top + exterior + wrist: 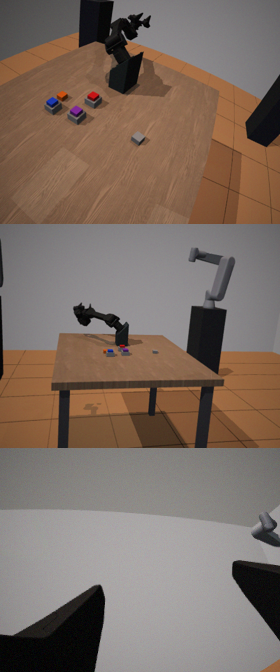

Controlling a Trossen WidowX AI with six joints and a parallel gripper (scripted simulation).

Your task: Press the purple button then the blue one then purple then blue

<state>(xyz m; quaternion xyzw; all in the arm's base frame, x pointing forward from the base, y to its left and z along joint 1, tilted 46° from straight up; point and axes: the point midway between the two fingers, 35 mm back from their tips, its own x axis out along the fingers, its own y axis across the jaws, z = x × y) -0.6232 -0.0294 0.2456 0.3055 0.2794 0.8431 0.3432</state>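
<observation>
The purple button lies 94 cm ahead of my gripper tip, 16 cm to the left of it and 19 cm below it. Also, from my gripper tip: red button (84 cm ahead, 16 cm to the left, 19 cm below); then blue button (96 cm ahead, 5 cm to the left, 19 cm below); then small orange block (89 cm ahead, 4 cm to the left, 22 cm below).
</observation>
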